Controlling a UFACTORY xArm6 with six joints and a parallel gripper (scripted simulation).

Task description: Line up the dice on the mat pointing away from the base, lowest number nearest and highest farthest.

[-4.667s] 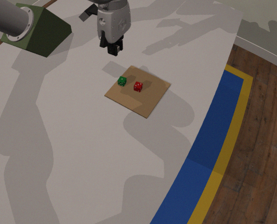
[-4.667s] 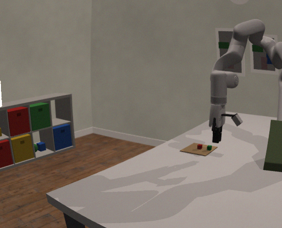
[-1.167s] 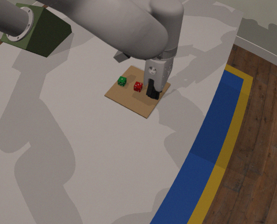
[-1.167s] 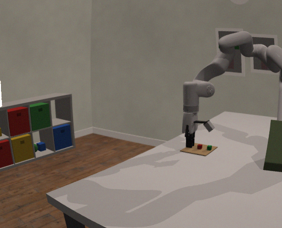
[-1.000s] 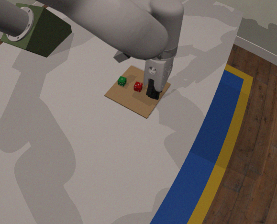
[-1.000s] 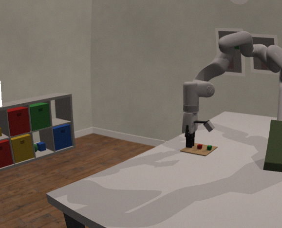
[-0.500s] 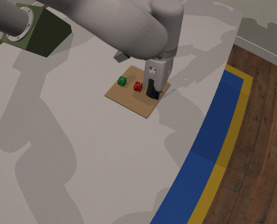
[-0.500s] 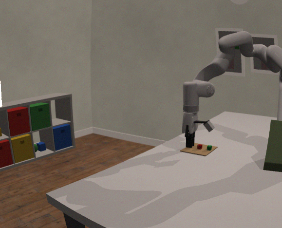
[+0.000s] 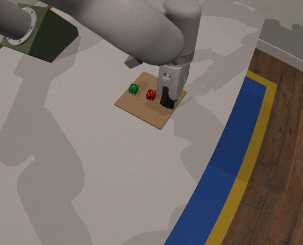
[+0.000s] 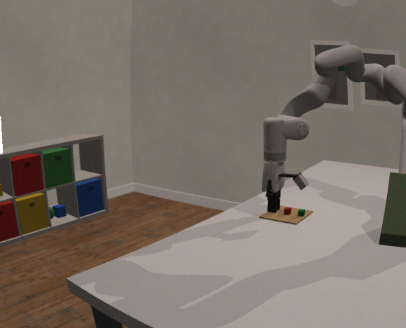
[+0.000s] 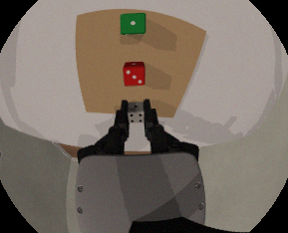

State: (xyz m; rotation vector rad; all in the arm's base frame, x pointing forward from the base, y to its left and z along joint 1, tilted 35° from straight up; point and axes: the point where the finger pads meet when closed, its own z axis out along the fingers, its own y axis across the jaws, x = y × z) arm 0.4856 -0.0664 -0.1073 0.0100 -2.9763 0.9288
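The white die lies 1 cm below my hand. From my hand the other things lie so: red die (5 cm behind, 2 cm below); then tan mat (5 cm behind, 3 cm below); then green die (10 cm behind, 2 cm below).
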